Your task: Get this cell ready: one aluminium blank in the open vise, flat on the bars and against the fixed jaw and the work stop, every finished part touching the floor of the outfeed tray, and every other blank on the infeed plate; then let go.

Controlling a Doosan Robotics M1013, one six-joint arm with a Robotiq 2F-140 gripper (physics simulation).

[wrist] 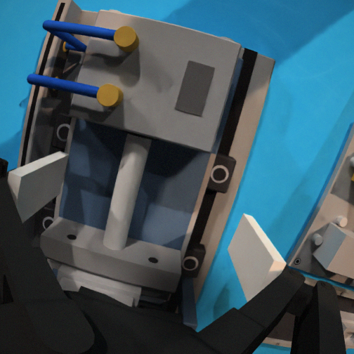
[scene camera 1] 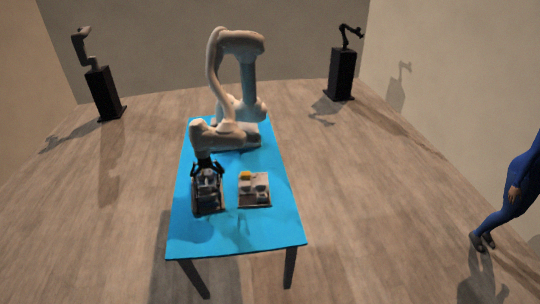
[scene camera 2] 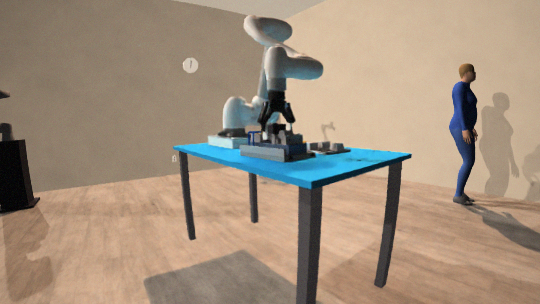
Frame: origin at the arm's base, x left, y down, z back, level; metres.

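Seen in the pictures: gripper, fingertip midpoint: (scene camera 1: 209, 182); arm's base, origin of the base link: (scene camera 2: 233, 136).
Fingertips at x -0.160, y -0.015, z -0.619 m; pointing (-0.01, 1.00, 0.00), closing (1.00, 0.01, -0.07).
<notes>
Pixels of each thing's top centre, then the offset from my fingertips to it. Level surfaces: height alone.
- vise, middle of its top: (scene camera 2: 275, 133) (scene camera 1: 205, 182) dx -0.023, dy -0.024, dz -0.013 m
- infeed plate, middle of its top: (scene camera 1: 253, 182) dx +0.265, dy +0.067, dz +0.016 m
- grey part, middle of its top: (scene camera 2: 337, 143) (scene camera 1: 261, 195) dx +0.289, dy +0.034, dz -0.133 m
- yellow block, middle of its top: (scene camera 1: 245, 173) dx +0.227, dy +0.031, dz +0.069 m
- blue table, its level: dy +0.075 m
My gripper (scene camera 1: 207, 172) (scene camera 2: 277, 125) (wrist: 149, 204) is open and empty, low over the vise (scene camera 1: 207, 202) (scene camera 2: 270, 151) (wrist: 150, 110), with its pale fingertips either side of the vise body. A light grey part (wrist: 100, 286) sits in the vise beyond the moving jaw (wrist: 112, 255); my gripper hides most of it, and its seating and the work stop cannot be judged. The infeed plate (scene camera 1: 257, 176) (wrist: 322, 215) bears two grey blanks (scene camera 1: 245, 186) (scene camera 1: 261, 186); one blank (wrist: 340, 252) shows partly in the wrist view. The outfeed tray (scene camera 1: 254, 206) holds a grey part (scene camera 1: 261, 196).
A yellow block (scene camera 1: 245, 175) is on the infeed plate. Blue hoses (wrist: 75, 86) stick out from the vise body. The blue table (scene camera 1: 250, 235) (scene camera 2: 370, 155) carries all of this and the arm's base. A person in blue (scene camera 1: 525, 175) (scene camera 2: 465, 115) stands on the floor away from the table.
</notes>
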